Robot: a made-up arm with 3 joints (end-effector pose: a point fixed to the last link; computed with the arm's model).
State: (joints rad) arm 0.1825 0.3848 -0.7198
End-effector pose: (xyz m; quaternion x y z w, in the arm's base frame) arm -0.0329 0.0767 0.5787 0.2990 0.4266 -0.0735 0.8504
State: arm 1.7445 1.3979 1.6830
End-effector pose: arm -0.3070 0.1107 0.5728 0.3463 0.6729 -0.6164 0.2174
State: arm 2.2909 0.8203 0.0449
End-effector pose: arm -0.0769 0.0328 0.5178 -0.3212 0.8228 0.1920 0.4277
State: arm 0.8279 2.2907 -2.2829
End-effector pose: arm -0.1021 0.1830 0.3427 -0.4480 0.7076 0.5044 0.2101
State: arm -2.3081 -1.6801 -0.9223
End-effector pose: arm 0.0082 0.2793 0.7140 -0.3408 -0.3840 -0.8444 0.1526
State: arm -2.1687 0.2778 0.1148
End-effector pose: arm -0.0136 0.0894 0.5465 0.7381 -0.4818 -0.4504 0.1424
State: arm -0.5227 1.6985 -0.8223
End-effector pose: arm -0.0938 0.1446 0.4419 0.5034 0.7516 -0.1694 0.3912
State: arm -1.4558 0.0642 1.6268
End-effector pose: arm 0.1247 0.1271 0.7071 -0.8500 0.4960 -0.1772 0.0079
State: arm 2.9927 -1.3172 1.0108
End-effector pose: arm -0.1299 -0.0117 0.6726 -0.0954 -0.7788 -0.5330 0.3166
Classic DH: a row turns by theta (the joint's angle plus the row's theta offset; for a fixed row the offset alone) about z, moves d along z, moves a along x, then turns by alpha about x. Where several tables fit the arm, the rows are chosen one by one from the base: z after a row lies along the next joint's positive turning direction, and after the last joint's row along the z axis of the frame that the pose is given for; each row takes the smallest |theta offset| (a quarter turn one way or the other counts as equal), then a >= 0, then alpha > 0; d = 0 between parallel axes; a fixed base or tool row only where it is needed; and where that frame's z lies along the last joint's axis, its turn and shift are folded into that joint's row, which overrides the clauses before.
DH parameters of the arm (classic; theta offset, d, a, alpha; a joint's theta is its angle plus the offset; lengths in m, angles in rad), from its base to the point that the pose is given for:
base (fixed): 0.9961 0.0406 0.0627 -0.2271
joint 1: -1.3502 0.572 -0.0871 -1.329
joint 2: -1.2868 0.0735 0.1047 -1.2703
joint 3: -0.277 0.0626 -0.1446 -1.2638
tool (fixed): -1.9678 0.046 0 0

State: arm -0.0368 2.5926 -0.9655
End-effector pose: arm -0.2126 0.1553 0.4286 0.1771 0.9831 -0.0133 0.0446
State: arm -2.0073 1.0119 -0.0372
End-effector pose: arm 0.0248 0.1409 0.5183 0.9244 -0.1821 -0.3337 0.0304
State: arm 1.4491 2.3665 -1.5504
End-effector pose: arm -0.1007 0.0202 0.3852 -0.5939 0.7778 0.2034 0.0302
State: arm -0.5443 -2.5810 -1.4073
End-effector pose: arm -0.2632 0.3201 0.5036 -0.2762 -0.8314 -0.3983 0.2716
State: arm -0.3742 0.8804 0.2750
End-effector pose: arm -0.0743 0.2276 0.5034 0.8205 0.3955 -0.2484 0.3296
